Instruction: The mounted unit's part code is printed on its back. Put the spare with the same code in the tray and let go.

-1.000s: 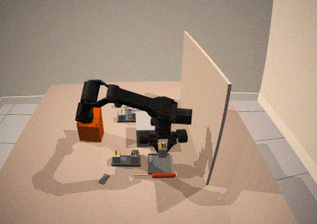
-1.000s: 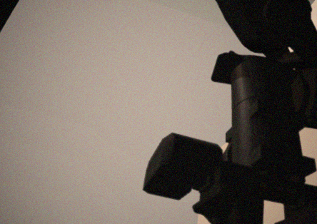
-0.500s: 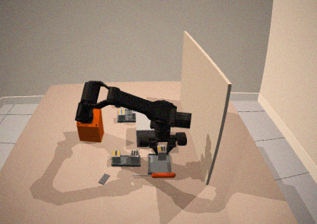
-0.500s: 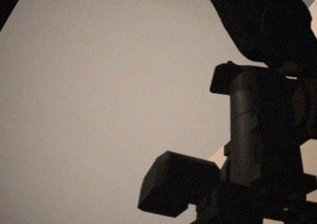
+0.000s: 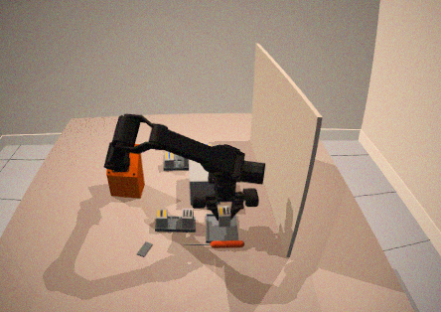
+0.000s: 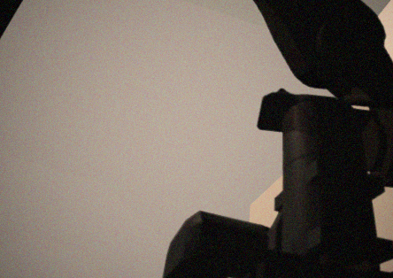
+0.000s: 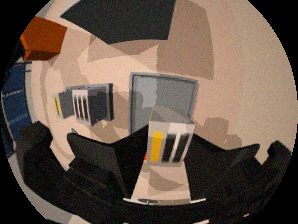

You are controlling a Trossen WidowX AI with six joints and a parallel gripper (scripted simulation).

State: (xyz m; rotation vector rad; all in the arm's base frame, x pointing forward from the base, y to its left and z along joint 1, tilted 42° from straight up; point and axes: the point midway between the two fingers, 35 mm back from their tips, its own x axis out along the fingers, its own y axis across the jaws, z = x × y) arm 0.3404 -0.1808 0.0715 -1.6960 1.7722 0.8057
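The grey spare is 2 cm above my gripper tip. Also, from my gripper tip: grey tray: 4 cm below, 1 cm behind; tall beige panel: 21 cm to the left, 18 cm above, 17 cm ahead; grey mounted unit: 21 cm to the left, 6 cm behind, 1 cm above.
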